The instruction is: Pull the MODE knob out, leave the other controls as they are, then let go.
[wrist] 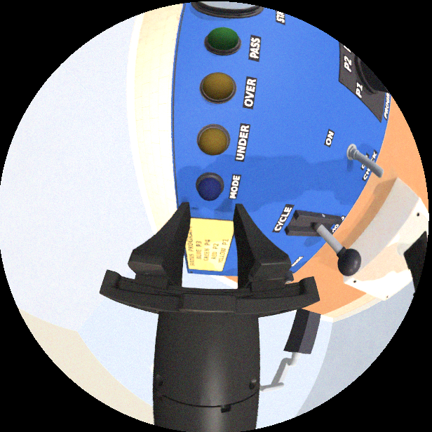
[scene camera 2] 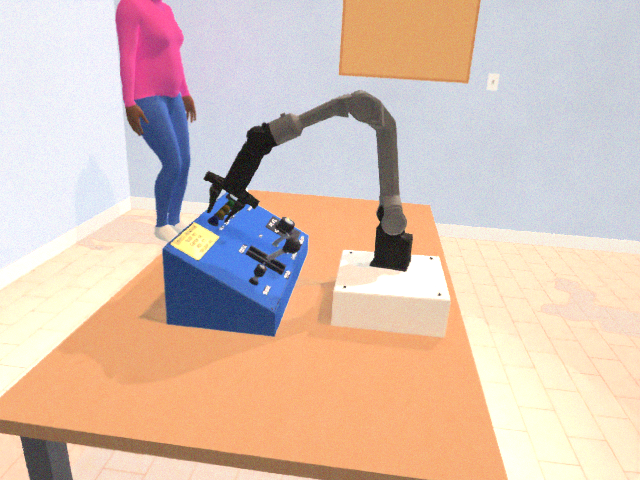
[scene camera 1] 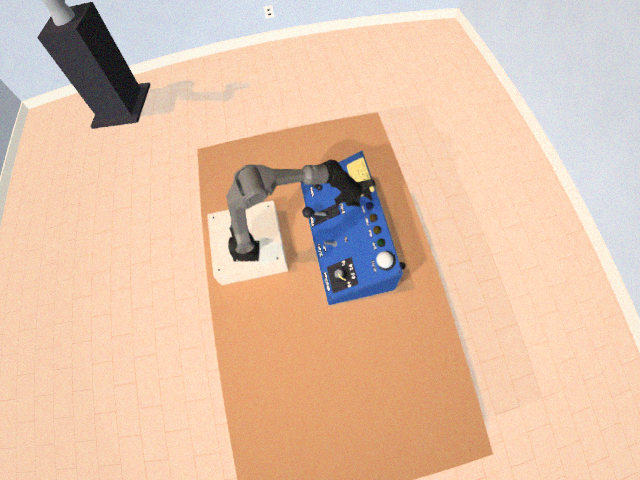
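Note:
The blue console (scene camera 1: 364, 280) (scene camera 2: 211, 302) (wrist: 285, 95) stands on the table (scene camera 1: 330, 382) (scene camera 2: 289, 387). Its MODE knob (scene camera 1: 369, 205) (scene camera 2: 213, 220) (wrist: 209, 188) is a dark blue round knob in a dark collar, beside the MODE label in the wrist view. How far it stands out from the panel I cannot tell. My gripper (scene camera 2: 218, 215) (wrist: 211, 210) is open and empty. In the wrist view its two fingertips lie just below the MODE knob, one to each side of it, and do not grip it. In scene camera 1 the fingertips are hard to make out.
The UNDER lamp (wrist: 213, 140), OVER lamp (wrist: 218, 87) and green PASS lamp (wrist: 223, 40) line up beyond the MODE knob. The ball-ended CYCLE lever (scene camera 1: 308, 211) (scene camera 2: 292, 243) (wrist: 348, 262) and a metal toggle (wrist: 367, 162) stick up. A yellow note (scene camera 1: 357, 169) (scene camera 2: 195, 241) lies under my fingers.

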